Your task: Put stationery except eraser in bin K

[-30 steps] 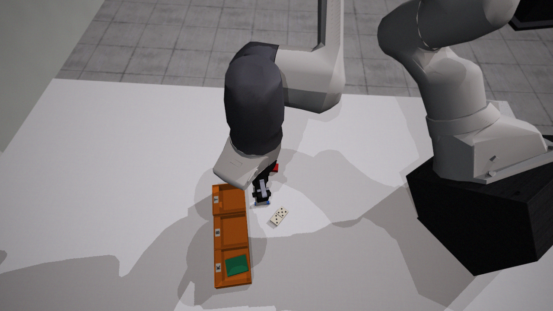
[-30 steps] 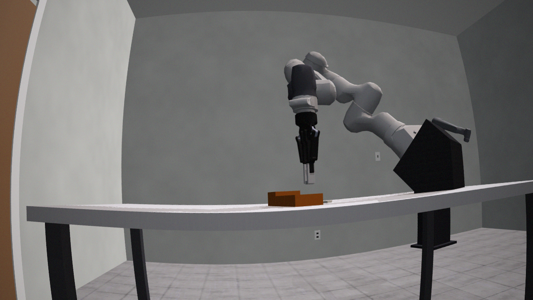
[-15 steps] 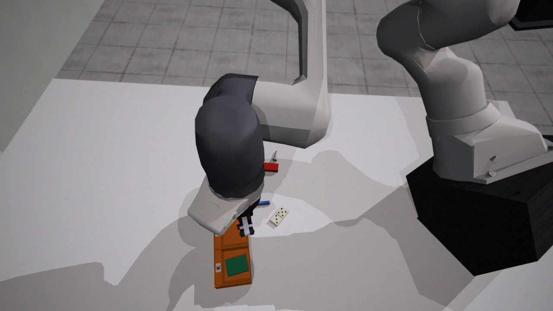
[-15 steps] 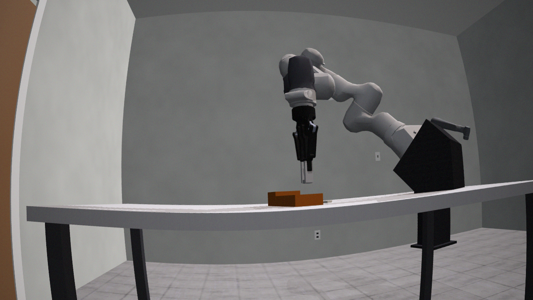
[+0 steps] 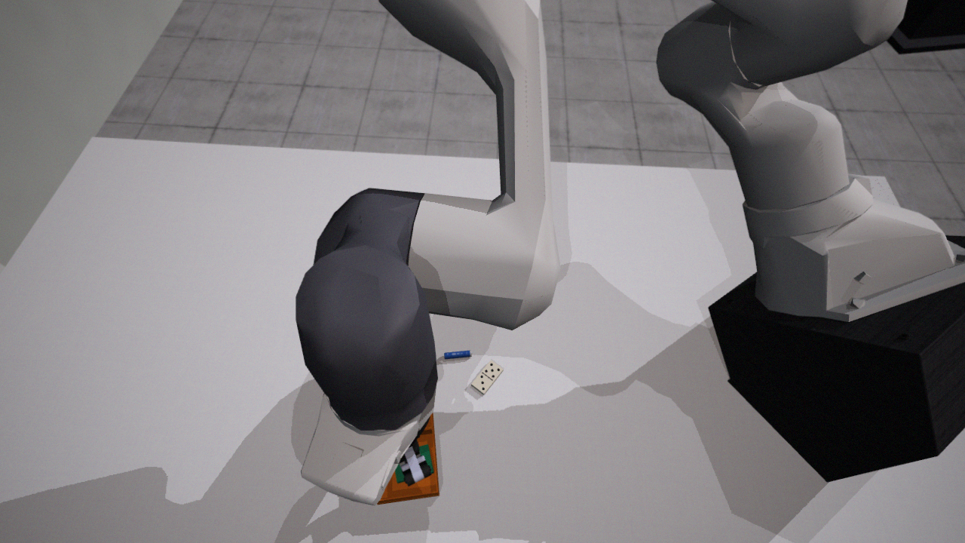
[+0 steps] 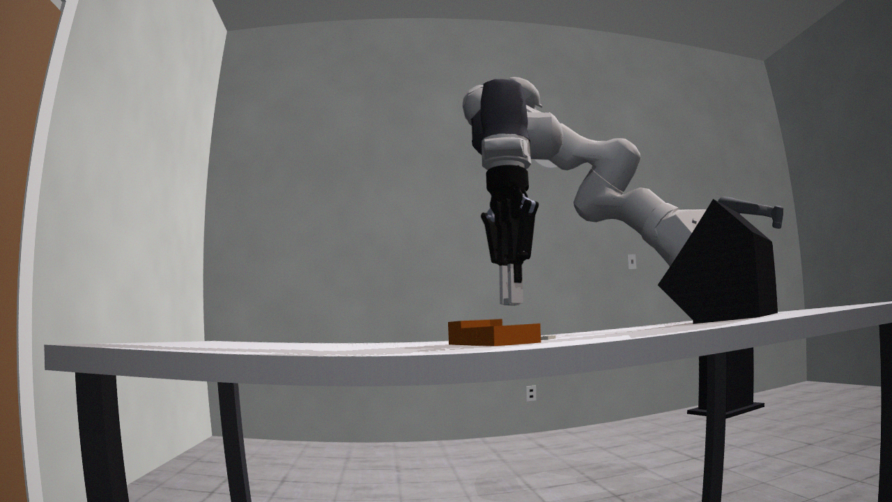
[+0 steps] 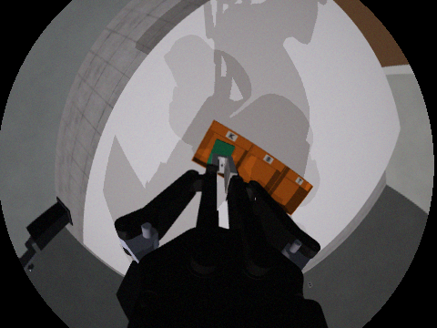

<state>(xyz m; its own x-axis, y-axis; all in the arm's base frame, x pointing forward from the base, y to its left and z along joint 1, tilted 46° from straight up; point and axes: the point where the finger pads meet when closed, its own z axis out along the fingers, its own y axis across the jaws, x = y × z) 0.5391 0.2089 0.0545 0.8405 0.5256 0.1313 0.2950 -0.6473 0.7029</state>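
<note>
The grey metal thing is 3 cm below my hand. Round my hand: white domino: 12 cm behind, 11 cm to the right, 10 cm below; then tray: 1 cm ahead, 8 cm to the right, 8 cm below; then green pad: 9 cm below.
</note>
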